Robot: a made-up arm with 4 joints.
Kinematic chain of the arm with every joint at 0, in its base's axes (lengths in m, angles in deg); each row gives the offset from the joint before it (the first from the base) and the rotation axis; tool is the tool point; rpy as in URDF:
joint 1: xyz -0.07 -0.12 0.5 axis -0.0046 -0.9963 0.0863
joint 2: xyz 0.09 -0.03 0 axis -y
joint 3: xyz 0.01 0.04 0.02 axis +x
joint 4: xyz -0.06 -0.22 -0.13 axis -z
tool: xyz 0.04 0.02 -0.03 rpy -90 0 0
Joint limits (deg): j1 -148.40..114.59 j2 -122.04..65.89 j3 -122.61..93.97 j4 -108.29..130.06
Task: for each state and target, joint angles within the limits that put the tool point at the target. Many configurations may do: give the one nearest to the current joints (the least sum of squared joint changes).
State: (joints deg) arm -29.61 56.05 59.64 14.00
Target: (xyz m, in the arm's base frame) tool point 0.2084 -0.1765 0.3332
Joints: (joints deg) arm -12.30 65.89 40.32 21.46
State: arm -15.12 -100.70 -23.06 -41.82
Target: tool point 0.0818 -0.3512 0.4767
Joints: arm -14.02 -100.87 -51.81 -33.04
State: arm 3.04 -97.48 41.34 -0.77
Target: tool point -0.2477 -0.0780 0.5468
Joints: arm 31.36 -120.19 62.64 31.84
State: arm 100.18 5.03 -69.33 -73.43
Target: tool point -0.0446 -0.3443 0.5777
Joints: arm 81.44 10.30 -38.61 -35.14
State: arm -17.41 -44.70 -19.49 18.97
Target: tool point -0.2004 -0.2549 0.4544
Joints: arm -33.01 -55.90 18.57 16.84
